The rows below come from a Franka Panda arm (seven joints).
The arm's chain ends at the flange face. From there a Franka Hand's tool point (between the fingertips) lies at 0.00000 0.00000 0.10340 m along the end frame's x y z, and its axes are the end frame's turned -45 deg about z.
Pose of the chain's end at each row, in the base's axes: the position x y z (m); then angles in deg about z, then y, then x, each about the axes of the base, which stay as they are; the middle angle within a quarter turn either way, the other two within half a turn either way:
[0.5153 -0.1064 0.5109 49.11 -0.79 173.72]
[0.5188 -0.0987 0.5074 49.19 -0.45 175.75]
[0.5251 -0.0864 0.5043 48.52 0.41 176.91]
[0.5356 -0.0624 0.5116 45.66 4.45 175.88]
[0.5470 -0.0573 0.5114 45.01 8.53 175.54]
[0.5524 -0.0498 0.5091 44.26 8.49 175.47]
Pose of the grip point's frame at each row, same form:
[0.5139 -0.1177 0.4081 4.11 -0.79 173.72]
[0.5180 -0.1064 0.4043 4.19 -0.45 175.75]
[0.5258 -0.0920 0.4011 3.52 0.41 176.91]
[0.5436 -0.0698 0.4088 0.66 4.45 175.88]
[0.5623 -0.0653 0.4095 0.01 8.53 175.54]
[0.5677 -0.0579 0.4072 -0.74 8.49 175.47]

